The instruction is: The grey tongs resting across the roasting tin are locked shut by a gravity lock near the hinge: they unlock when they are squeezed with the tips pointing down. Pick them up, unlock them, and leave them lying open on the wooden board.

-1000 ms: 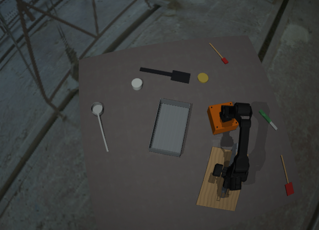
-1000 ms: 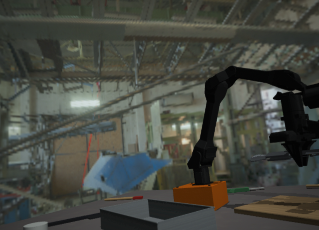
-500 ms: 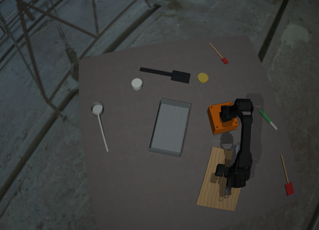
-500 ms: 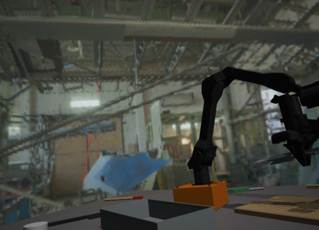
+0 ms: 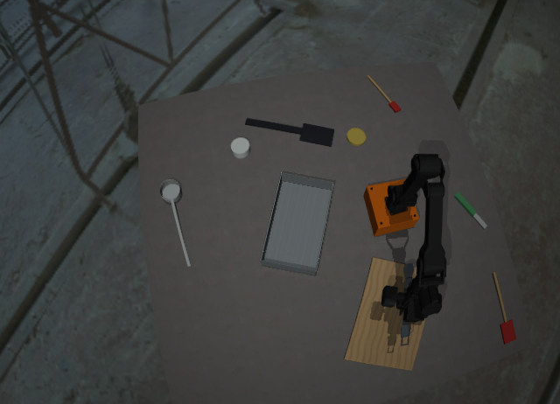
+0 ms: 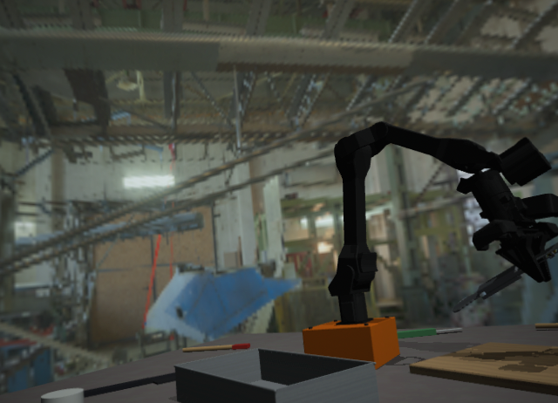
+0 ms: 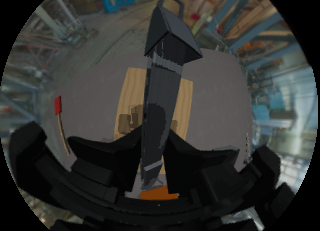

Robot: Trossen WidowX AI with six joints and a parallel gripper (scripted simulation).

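My gripper tip is 20 mm to the left of the wooden board and 130 mm above it. The rest, counted from my gripper tip: green-handled knife (430 mm behind, 270 mm to the right, 130 mm below); then grey roasting tin (210 mm ahead, 410 mm to the right, 110 mm below); then yellow disc (90 mm behind, 680 mm to the right, 130 mm below).
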